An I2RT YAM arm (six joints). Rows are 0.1 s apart.
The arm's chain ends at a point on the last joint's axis. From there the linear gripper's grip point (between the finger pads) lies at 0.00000 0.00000 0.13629 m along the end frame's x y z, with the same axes.
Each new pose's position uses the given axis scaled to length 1; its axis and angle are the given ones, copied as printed.
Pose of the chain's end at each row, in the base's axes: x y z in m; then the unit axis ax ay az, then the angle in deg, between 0 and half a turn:
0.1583 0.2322 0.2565 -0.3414 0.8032 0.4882 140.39
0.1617 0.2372 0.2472 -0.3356 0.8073 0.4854 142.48
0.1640 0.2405 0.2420 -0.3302 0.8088 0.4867 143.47
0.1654 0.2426 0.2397 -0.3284 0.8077 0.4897 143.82
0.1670 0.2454 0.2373 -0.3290 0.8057 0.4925 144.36
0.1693 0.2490 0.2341 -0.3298 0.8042 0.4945 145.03
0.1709 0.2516 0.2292 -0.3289 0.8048 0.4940 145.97
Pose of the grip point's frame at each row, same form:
0.1879 0.3565 0.2090 -0.3414 0.8032 0.4882 140.39
0.1889 0.3608 0.1967 -0.3356 0.8073 0.4854 142.48
0.1901 0.3640 0.1907 -0.3302 0.8088 0.4867 143.47
0.1908 0.3664 0.1888 -0.3284 0.8077 0.4897 143.82
0.1910 0.3696 0.1865 -0.3290 0.8057 0.4925 144.36
0.1917 0.3734 0.1831 -0.3298 0.8042 0.4945 145.03
0.1918 0.3758 0.1771 -0.3289 0.8048 0.4940 145.97

